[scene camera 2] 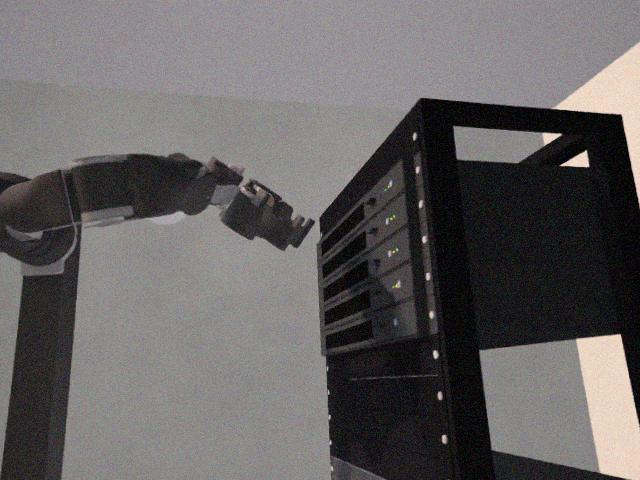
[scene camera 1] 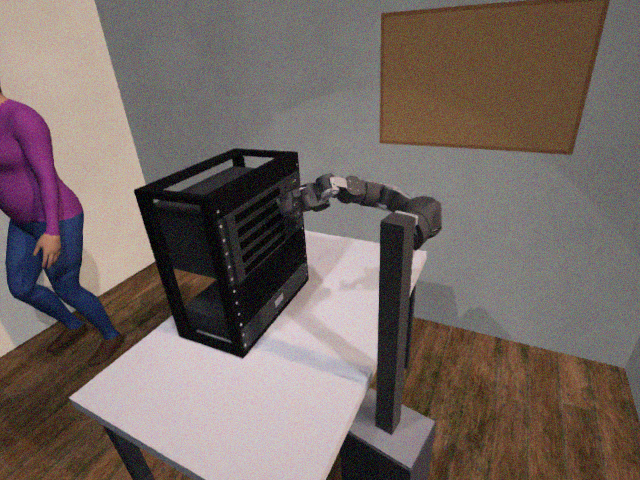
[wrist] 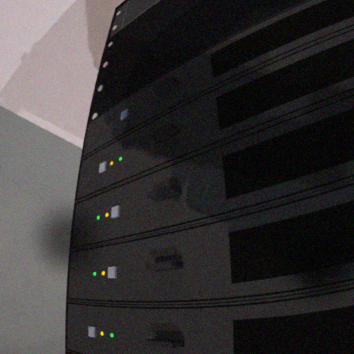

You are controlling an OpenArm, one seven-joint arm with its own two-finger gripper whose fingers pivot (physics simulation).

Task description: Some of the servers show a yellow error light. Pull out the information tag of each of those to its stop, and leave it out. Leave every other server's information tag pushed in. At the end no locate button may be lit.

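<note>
A black rack holds five stacked servers; the wrist view shows them upside down. The lowest server has a pale locate button and no visible status light. The other four show yellow lights beside green ones, with pale buttons. No button looks plainly lit. Dark tag grips show on the upper three servers; those below are lost in shadow. Pull-out depth is unclear. My gripper is open and empty, before the rack front, apart from the grips.
The rack stands on a white table. Dark vent openings lie beside the tag grips. The arm's post stands at the table's edge. A person in purple is behind the table. A brown board hangs on the wall.
</note>
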